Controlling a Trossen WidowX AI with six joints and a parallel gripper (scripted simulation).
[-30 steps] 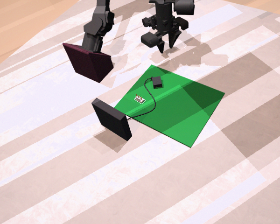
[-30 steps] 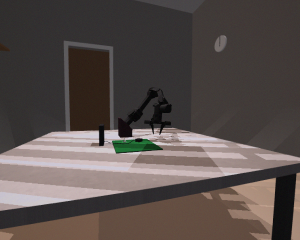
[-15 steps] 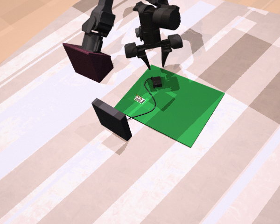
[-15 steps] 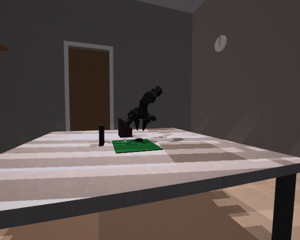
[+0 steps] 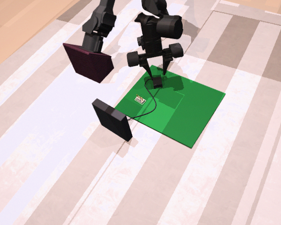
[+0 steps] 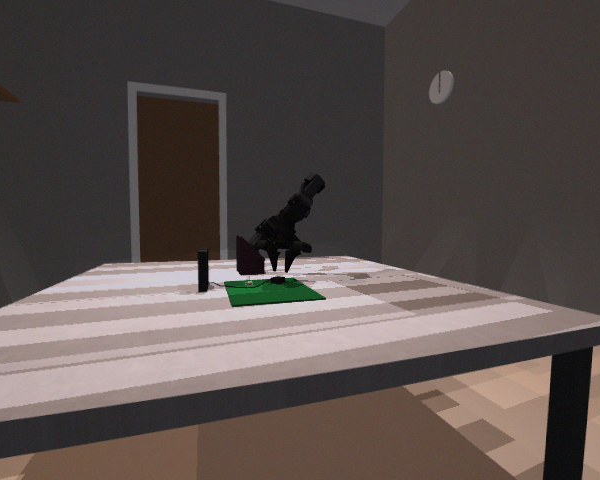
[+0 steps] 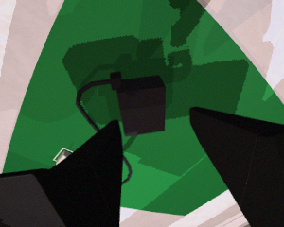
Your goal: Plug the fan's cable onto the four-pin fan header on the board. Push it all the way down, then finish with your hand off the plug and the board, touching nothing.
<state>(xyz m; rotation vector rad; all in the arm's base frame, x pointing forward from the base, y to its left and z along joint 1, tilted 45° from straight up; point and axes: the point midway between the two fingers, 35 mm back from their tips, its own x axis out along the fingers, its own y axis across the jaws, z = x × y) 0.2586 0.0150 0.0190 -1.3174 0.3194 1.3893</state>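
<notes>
The black plug is 1 cm to the right of my gripper tip and 3 cm below it. From my gripper tip the other things lie so: green board: 7 cm ahead, 7 cm to the right, 5 cm below; fan header: 3 cm behind, 10 cm to the right, 4 cm below; black fan: 4 cm behind, 23 cm to the right, 2 cm above.
</notes>
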